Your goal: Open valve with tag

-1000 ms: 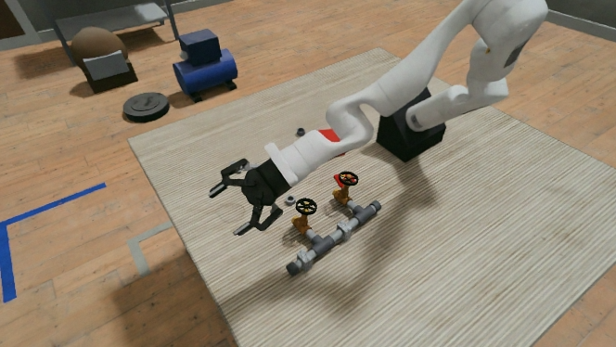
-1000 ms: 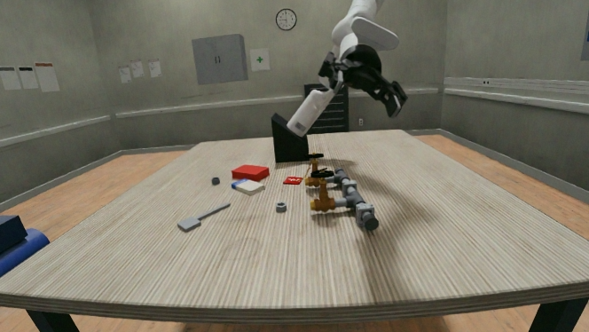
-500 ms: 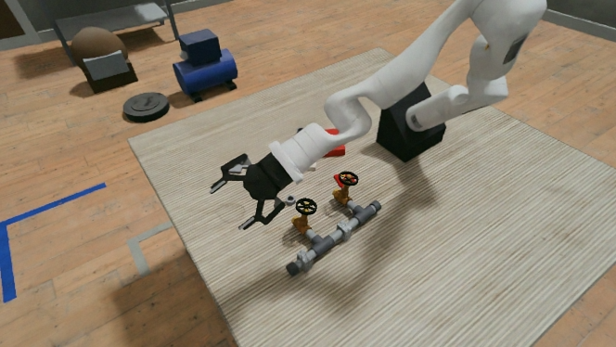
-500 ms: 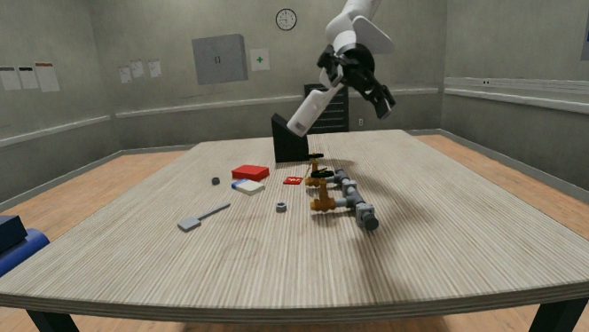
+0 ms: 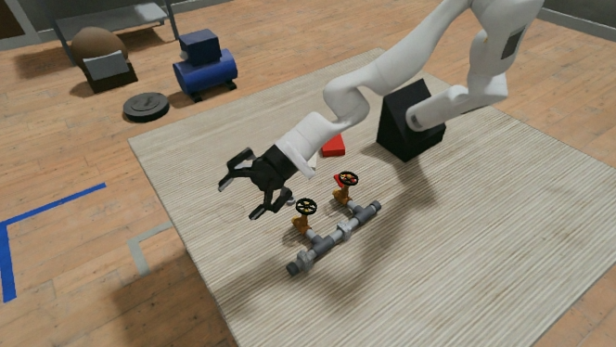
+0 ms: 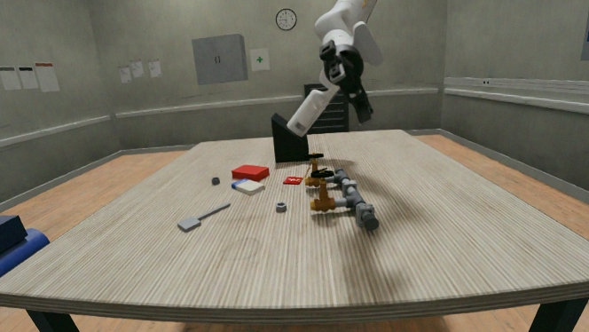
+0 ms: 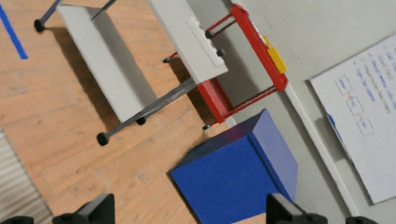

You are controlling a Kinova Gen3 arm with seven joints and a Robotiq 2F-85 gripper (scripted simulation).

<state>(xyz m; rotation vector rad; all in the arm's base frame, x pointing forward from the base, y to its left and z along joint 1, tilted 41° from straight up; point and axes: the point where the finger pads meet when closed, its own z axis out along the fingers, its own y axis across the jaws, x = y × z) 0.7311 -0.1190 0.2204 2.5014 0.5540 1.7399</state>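
Now: hand 440 mm past the red tag, 300 mm above it and 100 mm to the left of it. Round my hand: nut: 300 mm below, 240 mm behind, 140 mm to the right; red box: 530 mm behind, 290 mm below, 250 mm to the right; grey flat tool: 360 mm to the right, 300 mm below, 220 mm behind.
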